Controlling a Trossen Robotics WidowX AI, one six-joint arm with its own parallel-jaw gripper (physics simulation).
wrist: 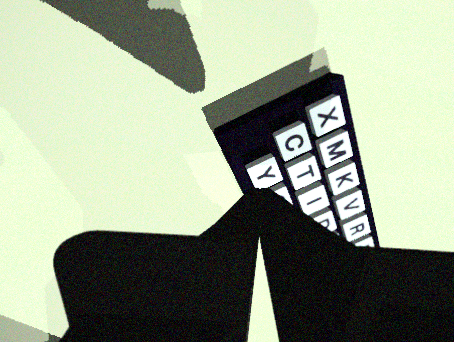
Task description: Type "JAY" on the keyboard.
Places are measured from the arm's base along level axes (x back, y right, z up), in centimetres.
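Pixels of known places: gripper, fingertip midpoint: (258,197).
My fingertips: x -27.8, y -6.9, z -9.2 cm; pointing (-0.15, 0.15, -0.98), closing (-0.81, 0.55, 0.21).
Note:
Behind a point stands the place of what it marks.
The dark keyboard (240,135) {x -28.6, y -8.6, z -12.0 cm} with white letter keys lies slanted at the right of the wrist view, its near part hidden behind the gripper. The Y key (264,172) {x -28.6, y -6.4, z -11.5 cm} shows whole at its left, just beyond the fingertips. Beside it are the C key (293,142) {x -30.6, y -7.0, z -11.5 cm} and T key (304,172) {x -30.4, y -5.1, z -11.5 cm}; the X key (327,116) {x -32.6, y -7.2, z -11.5 cm}, M key (335,148) {x -32.3, y -5.4, z -11.5 cm} and K key (343,179) {x -32.0, y -3.4, z -11.5 cm} run along the right edge. No J or A can be read. My gripper (258,197) {x -27.8, y -6.9, z -9.2 cm} is shut and empty, its tips at the lower edge of the Y key; whether they touch it I cannot tell.
A pale table top (125,150) {x -23.3, y -11.0, z -13.1 cm} surrounds the keyboard. A dark pointed shadow falls on it at the upper left, and a shadow band lies along the keyboard's far edge. The black fingers cover much of the lower part of the view.

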